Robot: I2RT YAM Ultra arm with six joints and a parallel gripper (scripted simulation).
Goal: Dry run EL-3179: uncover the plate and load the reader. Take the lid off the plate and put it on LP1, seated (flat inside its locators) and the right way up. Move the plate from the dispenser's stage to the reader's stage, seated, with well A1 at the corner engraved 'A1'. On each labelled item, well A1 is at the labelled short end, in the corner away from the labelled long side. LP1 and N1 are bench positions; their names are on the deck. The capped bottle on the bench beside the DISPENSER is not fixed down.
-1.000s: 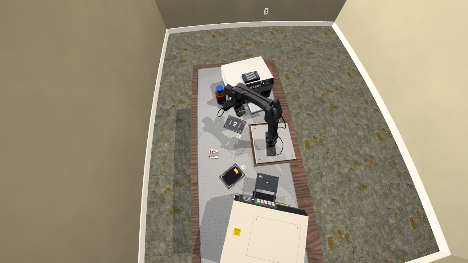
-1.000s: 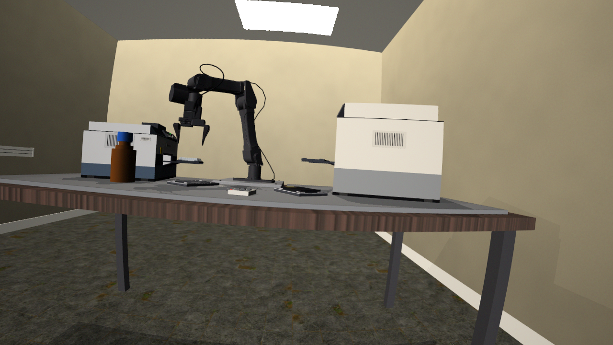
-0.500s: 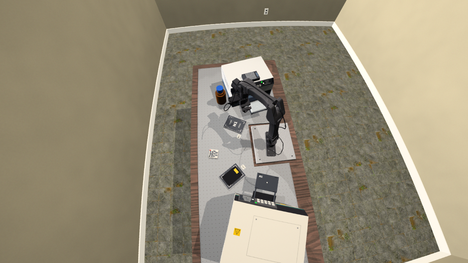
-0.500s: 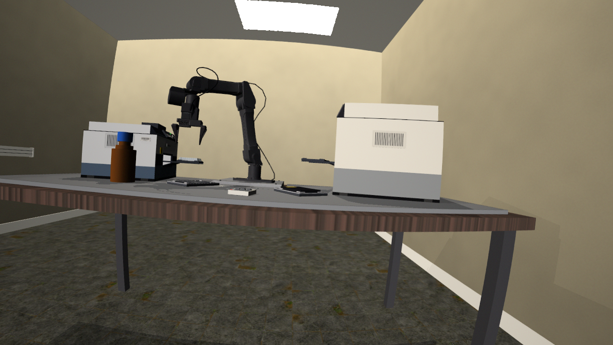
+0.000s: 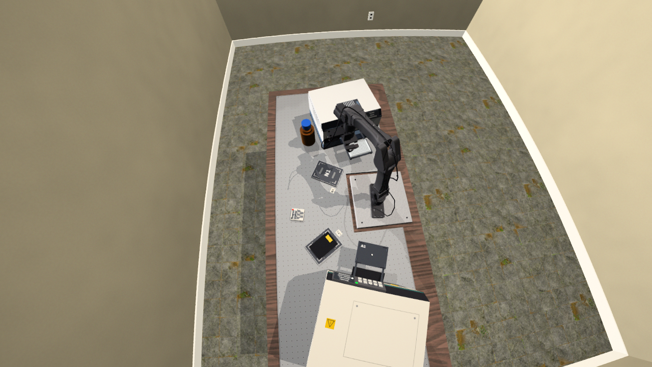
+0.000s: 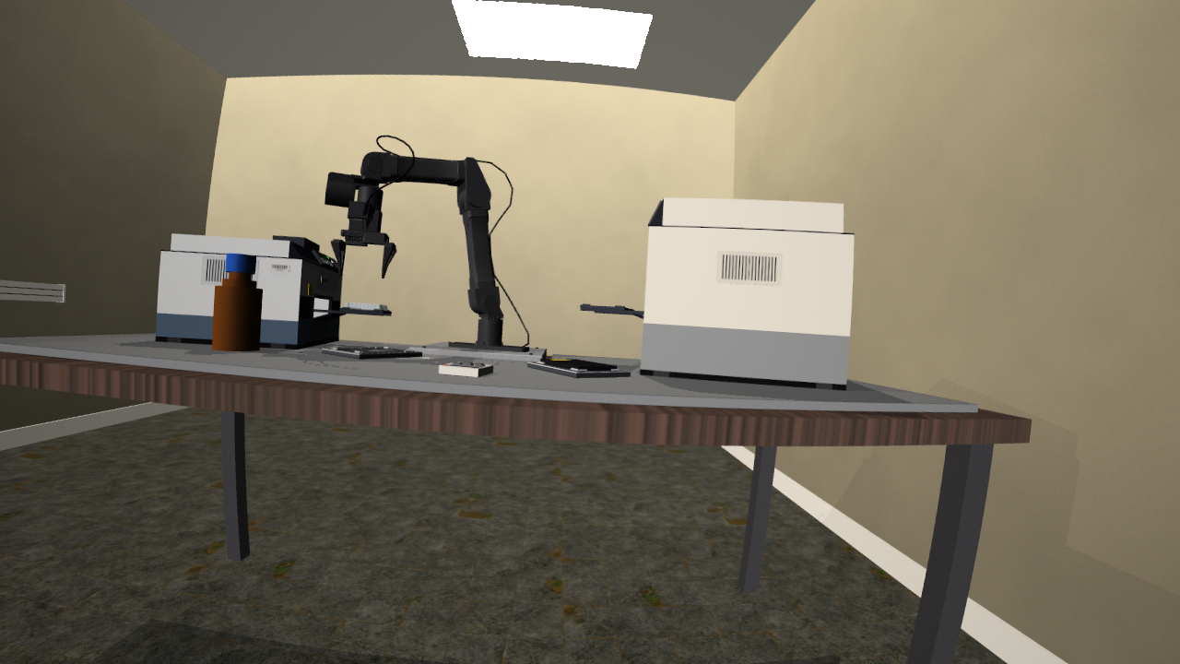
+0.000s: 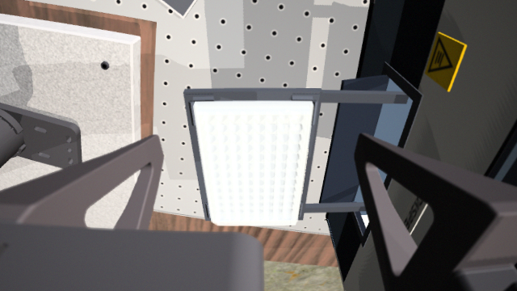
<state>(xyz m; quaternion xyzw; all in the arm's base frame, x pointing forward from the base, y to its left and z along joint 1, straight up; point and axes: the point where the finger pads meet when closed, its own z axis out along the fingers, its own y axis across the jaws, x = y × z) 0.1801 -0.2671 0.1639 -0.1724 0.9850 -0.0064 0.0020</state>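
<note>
Now: hand 8 cm past the clear well plate, 8 cm above it and 2 cm to the left of it. From my hand the other things lie so: LP1 tag 45 cm to the left, 18 cm below, 4 cm ahead; then lid 52 cm to the left, 16 cm below, 12 cm ahead; then capped brown bottle 23 cm ahead, 13 cm to the right, 6 cm below.
</note>
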